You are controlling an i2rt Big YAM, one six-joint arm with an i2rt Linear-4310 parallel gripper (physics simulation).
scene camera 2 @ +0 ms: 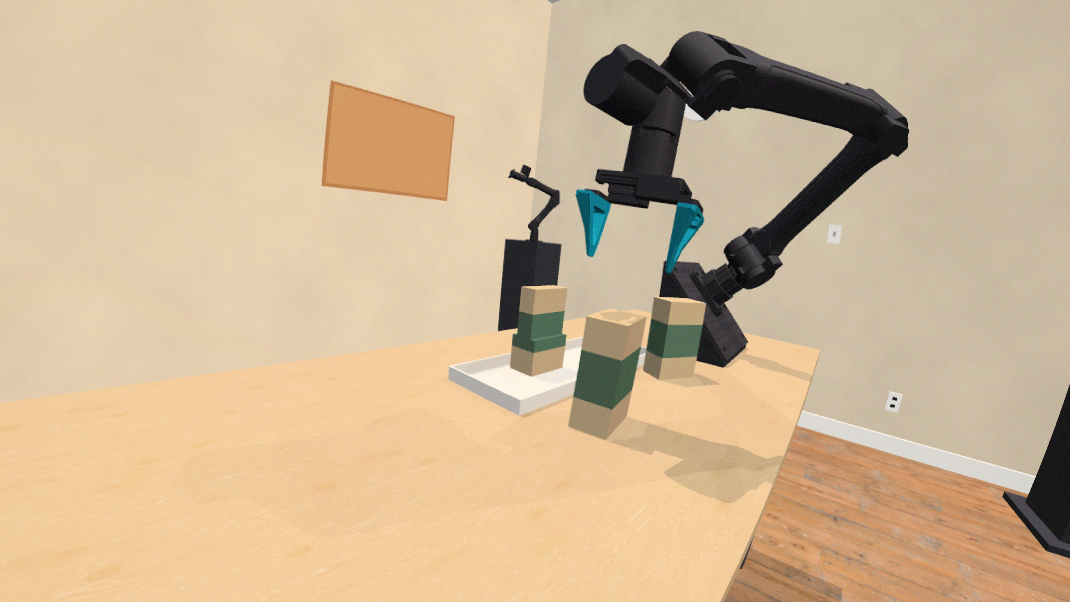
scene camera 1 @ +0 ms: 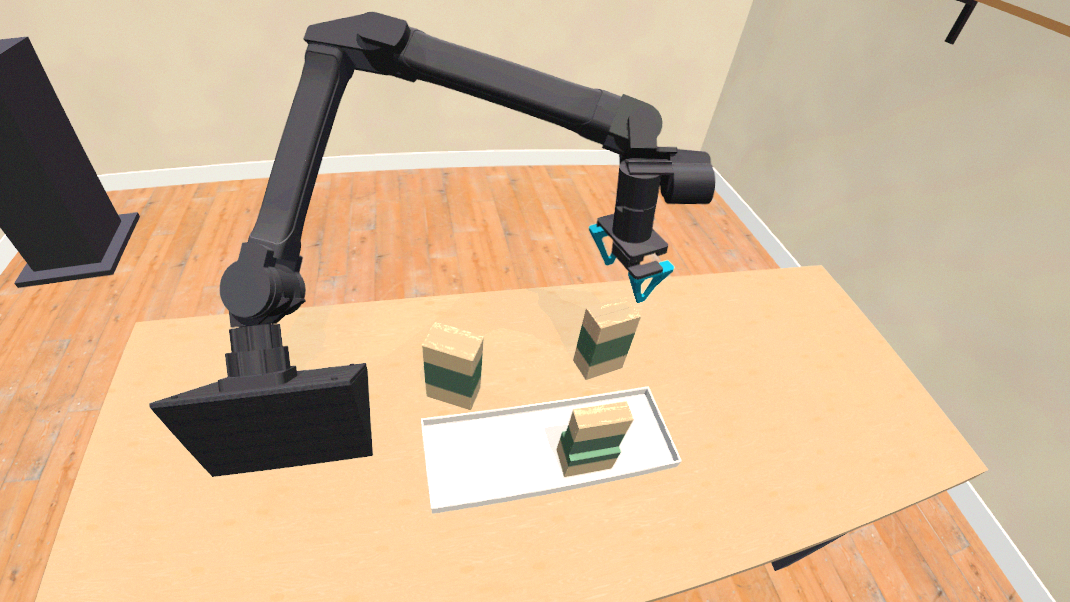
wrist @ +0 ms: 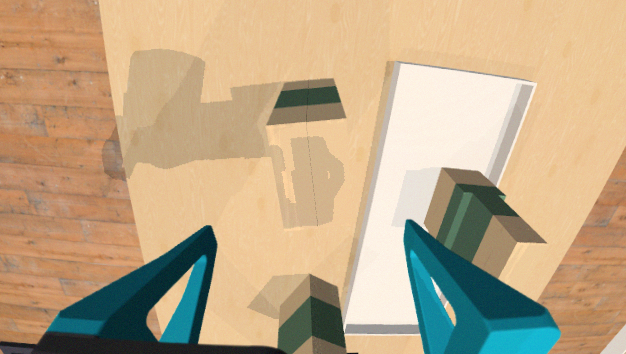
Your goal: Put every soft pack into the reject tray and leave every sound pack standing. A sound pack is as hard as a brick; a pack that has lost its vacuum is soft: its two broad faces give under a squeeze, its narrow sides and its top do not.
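Pixels of known places: gripper, between the fingertips: (scene camera 2: 627,264) (scene camera 1: 624,282) (wrist: 307,232); arm's base, origin of its link: (scene camera 2: 706,294) (scene camera 1: 261,383).
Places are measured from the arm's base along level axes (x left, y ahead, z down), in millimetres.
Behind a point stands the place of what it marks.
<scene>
My gripper (scene camera 1: 625,281) {z -72, x 30, y 558 mm} (scene camera 2: 630,262) {z -72, x 30, y 558 mm} (wrist: 307,232) {z -72, x 30, y 558 mm} is open and empty, above and apart from a tan pack with a green band (scene camera 1: 607,344) {z 40, x -3, y 542 mm} (scene camera 2: 607,374) {z 52, x 40, y 593 mm} (wrist: 305,175) {z -9, x 30, y 557 mm}. That pack stands upright on the table behind the tray. A second such pack (scene camera 1: 452,378) {z 54, x -7, y 276 mm} (scene camera 2: 674,338) {z 56, x 28, y 314 mm} (wrist: 295,320) {z 76, x 37, y 300 mm} stands upright nearer the arm's base; the wrist view cuts it off. A third pack (scene camera 1: 594,441) {z 37, x -170, y 449 mm} (scene camera 2: 540,329) {z 55, x -142, y 477 mm} (wrist: 470,220) {z 56, x -142, y 474 mm} stands upright in the white reject tray (scene camera 1: 486,464) {z 129, x -126, y 305 mm} (scene camera 2: 484,390) {z 121, x -128, y 613 mm} (wrist: 445,110) {z 129, x -124, y 568 mm}, toward the end away from the base. A ledge juts out around its green band.
The arm's black base (scene camera 1: 291,426) {z 13, x -70, y 41 mm} (scene camera 2: 722,344) {z 91, x 78, y 109 mm} stands on the table (scene camera 1: 785,389) {z 132, x -130, y 915 mm} (scene camera 2: 299,479) {z 132, x -98, y 880 mm}, beyond one end of the tray. The table's back edge runs behind the two packs outside the tray. A second arm on a black pedestal (scene camera 2: 523,262) stands far behind.
</scene>
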